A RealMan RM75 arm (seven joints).
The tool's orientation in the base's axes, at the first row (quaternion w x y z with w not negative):
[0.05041 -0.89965 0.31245 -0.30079]
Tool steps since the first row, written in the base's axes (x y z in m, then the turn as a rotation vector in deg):
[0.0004 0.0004 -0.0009 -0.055 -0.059 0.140]
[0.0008 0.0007 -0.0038 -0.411 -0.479 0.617]
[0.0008 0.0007 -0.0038 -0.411 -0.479 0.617]
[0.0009 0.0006 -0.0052 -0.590 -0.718 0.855]
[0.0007 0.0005 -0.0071 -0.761 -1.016 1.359]
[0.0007 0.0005 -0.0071 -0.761 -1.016 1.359]
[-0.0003 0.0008 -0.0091 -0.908 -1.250 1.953]
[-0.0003 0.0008 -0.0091 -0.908 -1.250 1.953]
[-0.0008 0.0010 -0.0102 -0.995 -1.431 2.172]
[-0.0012 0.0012 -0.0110 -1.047 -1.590 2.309]
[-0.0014 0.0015 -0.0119 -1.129 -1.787 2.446]
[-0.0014 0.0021 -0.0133 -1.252 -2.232 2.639]
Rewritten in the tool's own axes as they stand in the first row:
[-0.0004 -0.0003 0.0009 0.072 0.037 -0.140]
[-0.0019 0.0001 0.0035 0.342 0.430 -0.691]
[-0.0019 0.0001 0.0035 0.342 0.430 -0.691]
[-0.0024 0.0005 0.0047 0.493 0.650 -0.964]
[-0.0035 0.0012 0.0061 0.820 0.839 -1.443]
[-0.0035 0.0012 0.0061 0.820 0.839 -1.443]
[-0.0053 0.0021 0.0072 1.170 0.938 -1.988]
[-0.0053 0.0021 0.0072 1.170 0.938 -1.988]
[-0.0063 0.0025 0.0077 1.334 1.068 -2.199]
[-0.0071 0.0027 0.0081 1.466 1.185 -2.324]
[-0.0078 0.0029 0.0087 1.601 1.348 -2.464]
[-0.0089 0.0028 0.0098 1.887 1.715 -2.648]

